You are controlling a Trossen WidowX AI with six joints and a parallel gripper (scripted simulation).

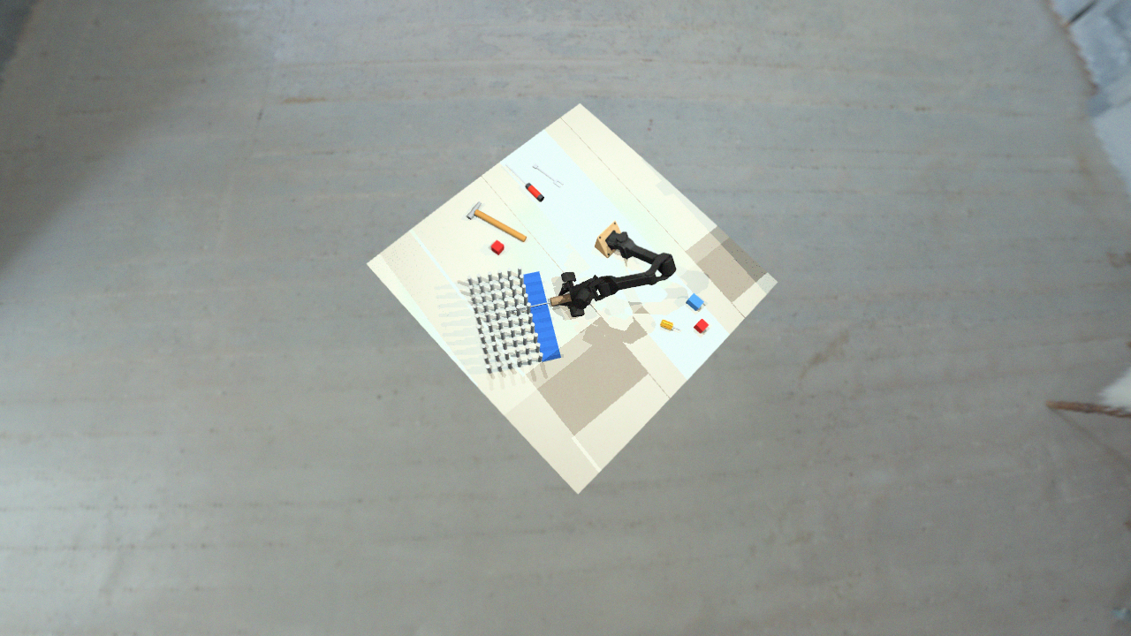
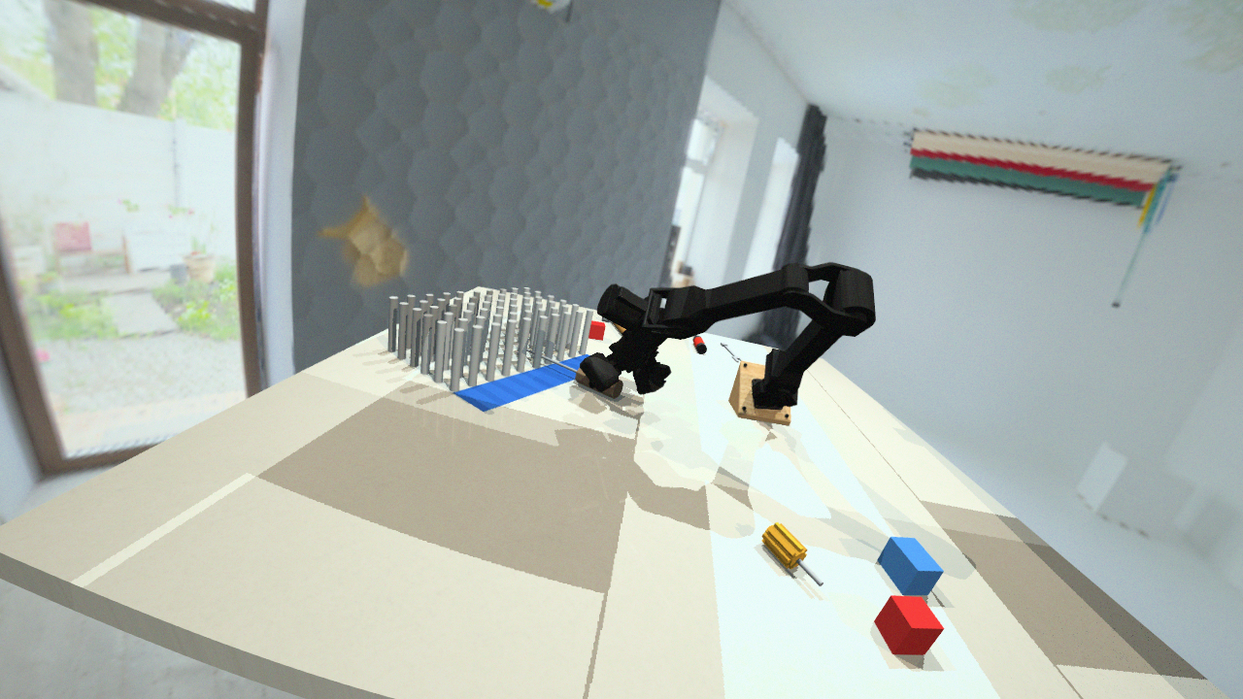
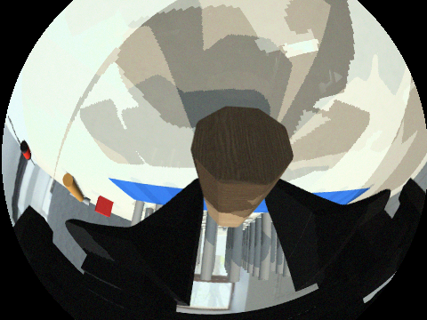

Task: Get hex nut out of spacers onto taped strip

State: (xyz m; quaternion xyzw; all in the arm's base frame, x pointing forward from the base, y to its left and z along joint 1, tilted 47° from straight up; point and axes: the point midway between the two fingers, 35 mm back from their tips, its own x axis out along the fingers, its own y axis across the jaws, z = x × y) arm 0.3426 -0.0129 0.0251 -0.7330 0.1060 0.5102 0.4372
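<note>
My gripper tip is now 80 mm short of the hook tool and 60 mm to the left of it. The rest, counted from my gripper tip: blue taped strip (100 mm ahead, 20 mm to the right, 20 mm below); yellow-handled screwdriver (210 mm behind, 420 mm to the left); blue cube (370 mm behind, 450 mm to the left).
</note>
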